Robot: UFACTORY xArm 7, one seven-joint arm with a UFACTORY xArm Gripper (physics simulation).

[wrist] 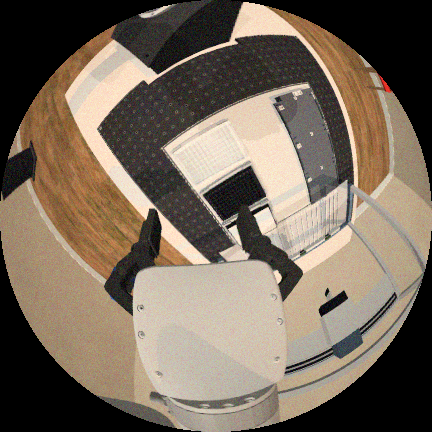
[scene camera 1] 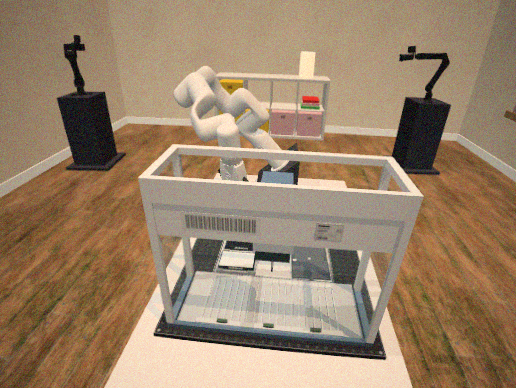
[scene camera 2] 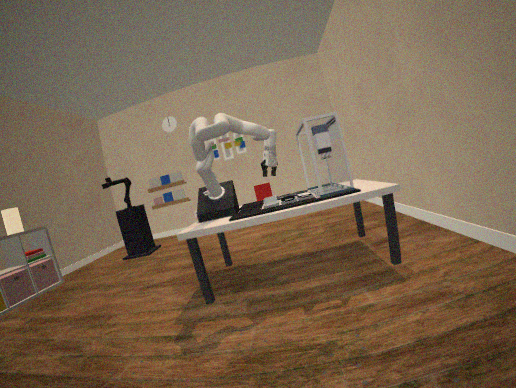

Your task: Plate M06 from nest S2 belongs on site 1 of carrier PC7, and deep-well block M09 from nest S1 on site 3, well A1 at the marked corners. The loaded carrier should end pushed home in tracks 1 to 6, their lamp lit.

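My open, empty gripper hangs high above the deck. In the wrist view, a pale block with a gridded top lies on the deck's left side. A black plate-like piece lies beside it, and white pieces lie beyond, partly behind the right finger. Labels are unreadable, so I cannot tell which are M06 and M09. A long dark grey board with small white marks, probably the carrier, lies on the right. The slotted track area is beyond. I cannot make out a lit lamp.
A tall white open frame stands over the track area, with a barcode panel across it. The perforated black deck plate borders the labware area. The black base box stands at the table's robot end.
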